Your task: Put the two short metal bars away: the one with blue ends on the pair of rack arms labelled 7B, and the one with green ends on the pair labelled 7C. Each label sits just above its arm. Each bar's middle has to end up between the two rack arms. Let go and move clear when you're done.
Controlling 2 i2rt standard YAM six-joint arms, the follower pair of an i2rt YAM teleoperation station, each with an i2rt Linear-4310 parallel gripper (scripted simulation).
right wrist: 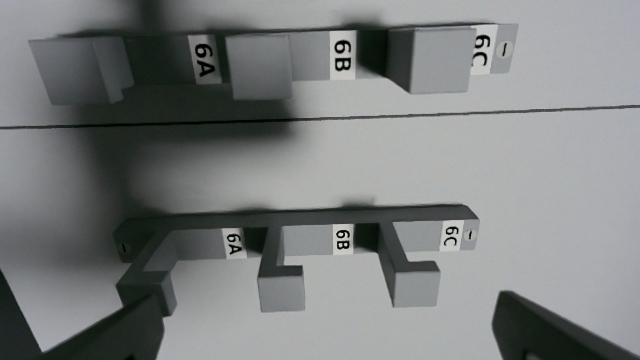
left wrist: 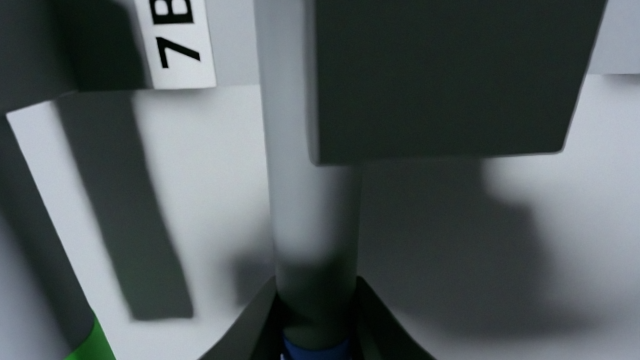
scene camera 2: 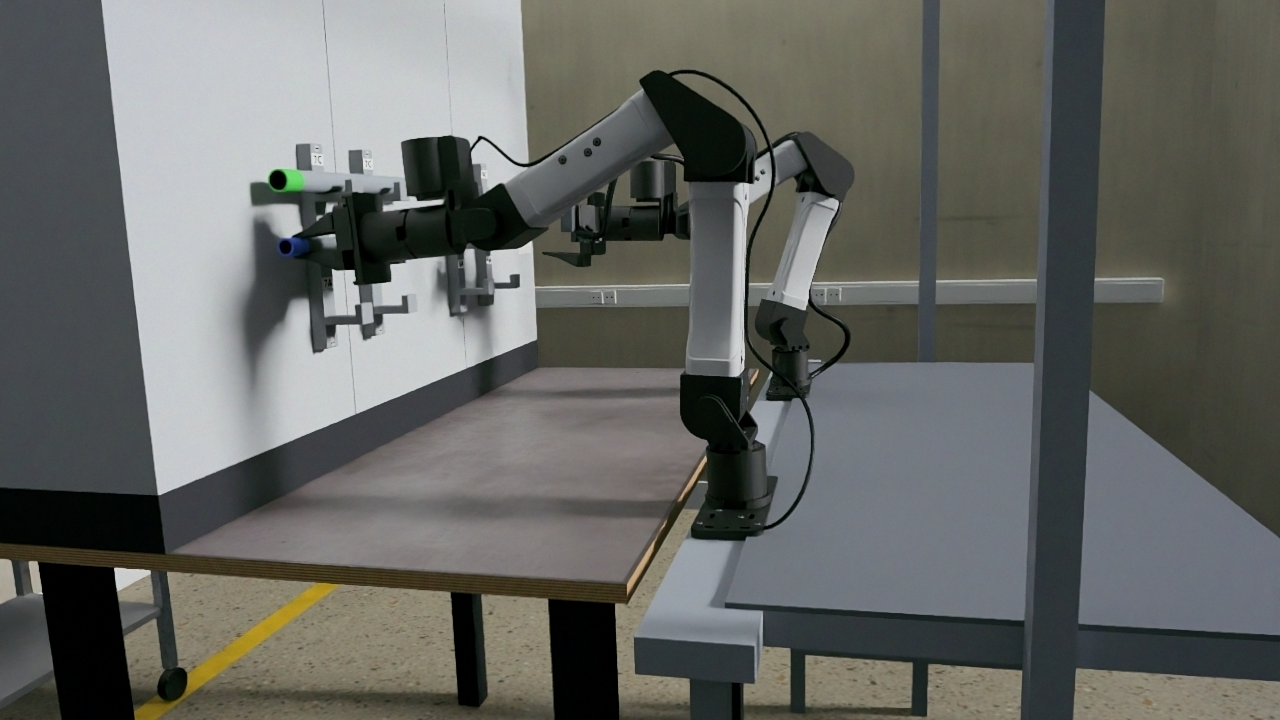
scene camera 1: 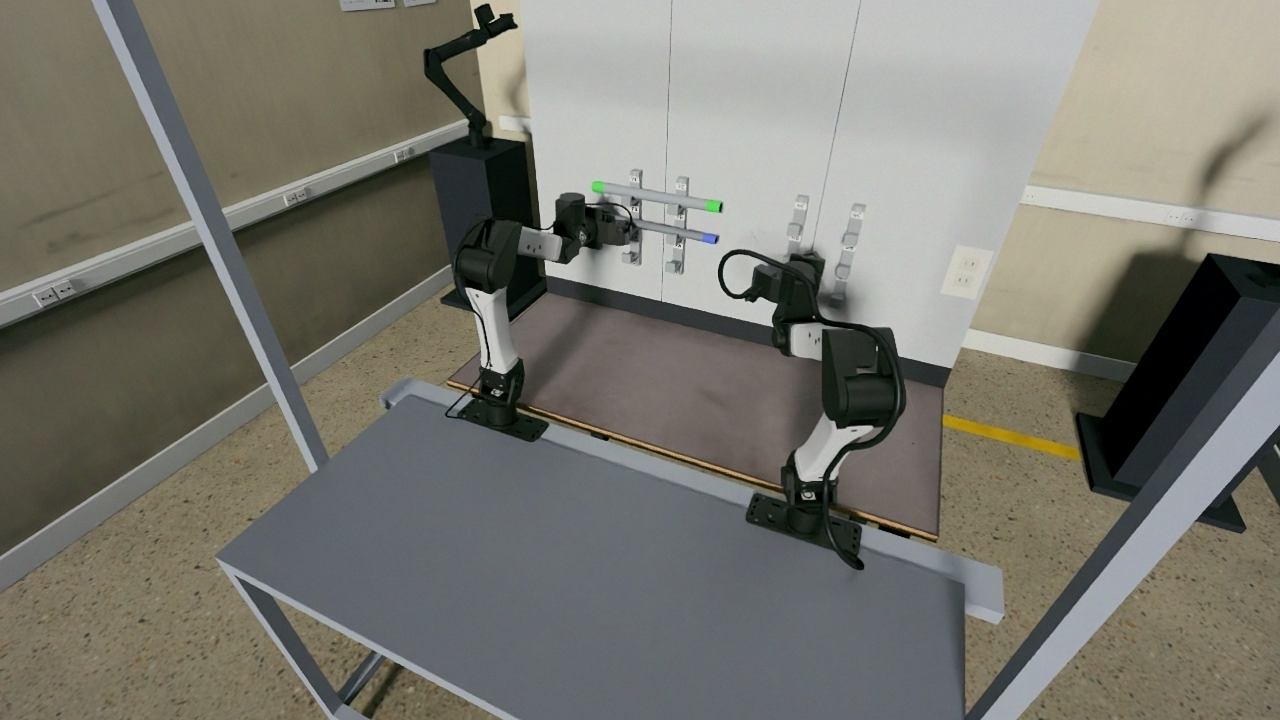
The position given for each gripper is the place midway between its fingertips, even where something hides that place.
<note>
In view: the left gripper [scene camera 2: 295, 247], the right gripper [right wrist: 327, 308], a green-ended bar [scene camera 2: 280, 180], a blue-ended bar [scene camera 1: 707, 238] and a white wall panel [right wrist: 548, 187].
The green-ended bar is seen too in the left wrist view [left wrist: 51, 308] and in scene camera 1 [scene camera 1: 684, 201]. The left gripper shows as well in the left wrist view [left wrist: 316, 291] and in scene camera 1 [scene camera 1: 607, 216]. The right wrist view does not show the green-ended bar: it is out of frame. The right wrist view misses the blue-ended bar: it is out of frame.
</note>
